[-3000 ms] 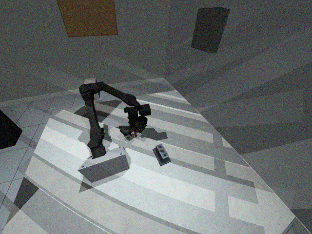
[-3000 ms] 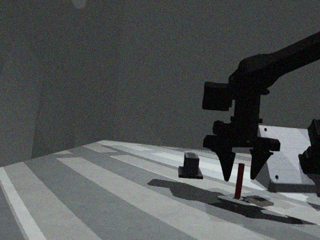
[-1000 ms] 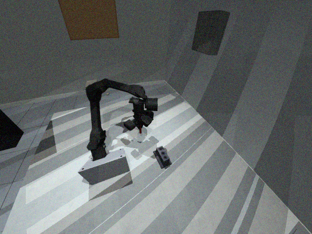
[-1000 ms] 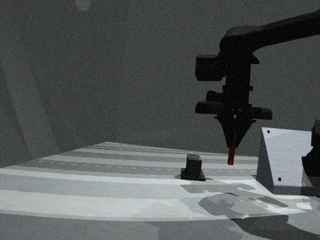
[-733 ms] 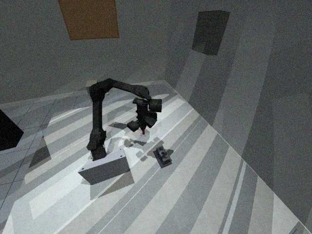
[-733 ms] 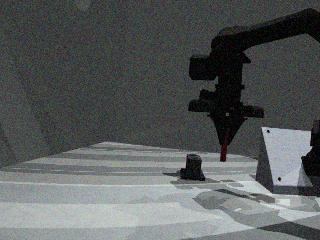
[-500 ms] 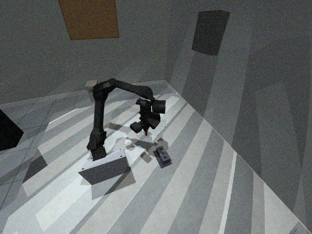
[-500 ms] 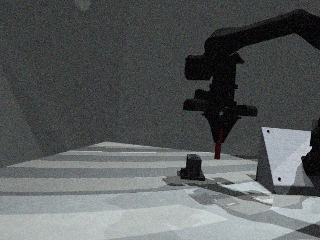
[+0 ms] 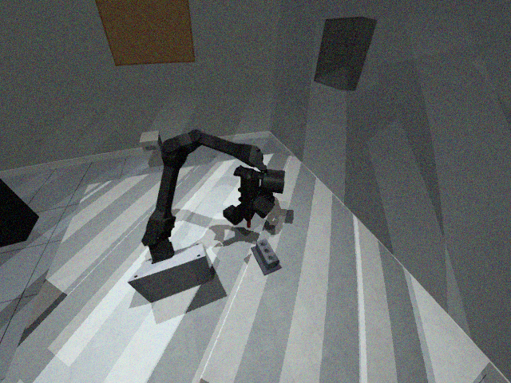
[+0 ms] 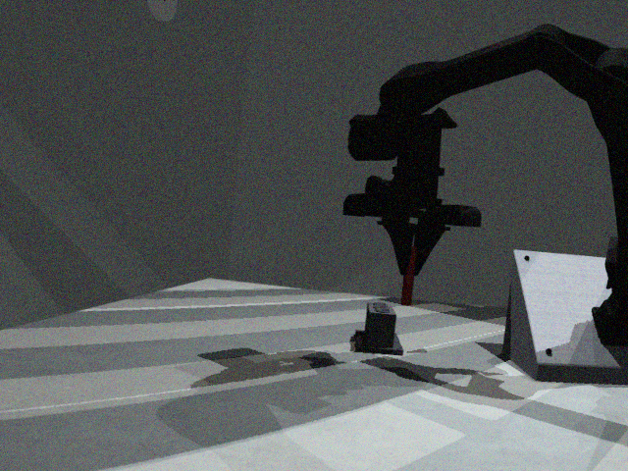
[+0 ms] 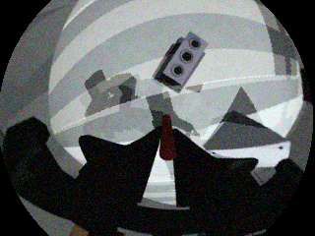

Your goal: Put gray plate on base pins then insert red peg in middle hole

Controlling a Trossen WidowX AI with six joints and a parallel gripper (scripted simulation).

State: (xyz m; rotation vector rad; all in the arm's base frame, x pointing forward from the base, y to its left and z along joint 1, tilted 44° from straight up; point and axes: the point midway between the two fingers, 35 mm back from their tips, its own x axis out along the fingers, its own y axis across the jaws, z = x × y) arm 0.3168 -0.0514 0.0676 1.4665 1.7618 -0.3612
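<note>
Now: the gray plate 110 mm to the right of my gripper tip, 80 mm below it and 30 mm ahead of it. Round my gripper tip: red peg (right at my gripper tip); base (110 mm to the right, 110 mm below, 30 mm ahead).
</note>
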